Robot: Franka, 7 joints.
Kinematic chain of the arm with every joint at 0, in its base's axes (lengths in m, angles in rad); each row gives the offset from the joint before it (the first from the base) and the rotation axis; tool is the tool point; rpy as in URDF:
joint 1: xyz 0 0 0.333 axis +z
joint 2: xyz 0 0 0 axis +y
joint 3: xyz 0 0 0.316 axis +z
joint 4: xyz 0.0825 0 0 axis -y
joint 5: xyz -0.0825 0 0.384 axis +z
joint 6: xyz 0 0 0 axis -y
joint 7: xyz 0.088 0 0 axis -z
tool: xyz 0 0 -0.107 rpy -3.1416 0 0
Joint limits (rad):
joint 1: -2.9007..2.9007
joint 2: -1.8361..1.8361
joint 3: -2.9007..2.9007
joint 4: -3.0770..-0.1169
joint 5: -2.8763..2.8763
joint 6: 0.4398..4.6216
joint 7: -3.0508..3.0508
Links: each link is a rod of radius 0.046 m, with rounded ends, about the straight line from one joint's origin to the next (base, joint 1, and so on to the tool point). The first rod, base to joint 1, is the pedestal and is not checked.
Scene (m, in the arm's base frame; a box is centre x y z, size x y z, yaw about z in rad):
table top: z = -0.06
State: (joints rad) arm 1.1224 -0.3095 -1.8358 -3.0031 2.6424 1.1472 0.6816
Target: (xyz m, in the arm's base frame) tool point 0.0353 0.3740 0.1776
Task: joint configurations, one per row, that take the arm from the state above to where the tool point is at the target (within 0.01 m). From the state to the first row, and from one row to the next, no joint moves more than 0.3 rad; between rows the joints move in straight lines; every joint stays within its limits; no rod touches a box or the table.
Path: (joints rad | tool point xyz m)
1: 1.3493 -0.1506 -1.5541 -2.9548 2.5945 1.1915 0.6816 | 0.3620 0.0042 0.2785
2: 1.5761 0.0083 -1.2725 -2.9065 2.5465 1.2358 0.6816 | 0.3294 0.1791 0.2718
3: 1.8030 0.1673 -0.9908 -2.8582 2.4986 1.2801 0.6816 | 0.2102 0.3179 0.2357
4: 2.0298 0.3262 -0.7091 -2.8099 2.4507 1.3244 0.6816 | 0.0353 0.3740 0.1776

